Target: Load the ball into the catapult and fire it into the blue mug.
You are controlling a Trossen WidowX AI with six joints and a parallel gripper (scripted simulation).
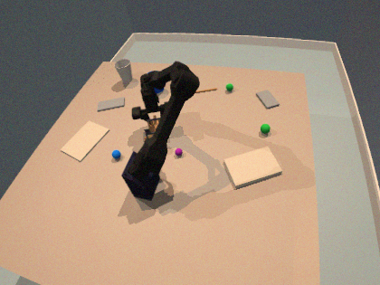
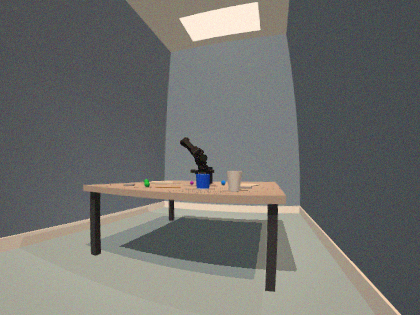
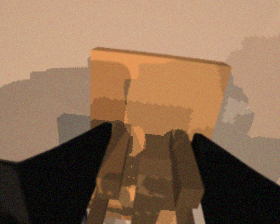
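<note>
Right now the purple ball is 120 mm behind my gripper tip, 160 mm to the right of it and 20 mm below it. Also, from my gripper tip: blue ball: 210 mm behind, 110 mm to the left, 10 mm below; orange catapult: 60 mm behind, 20 mm to the right, 20 mm above; blue mug: 260 mm ahead, 120 mm to the left.
</note>
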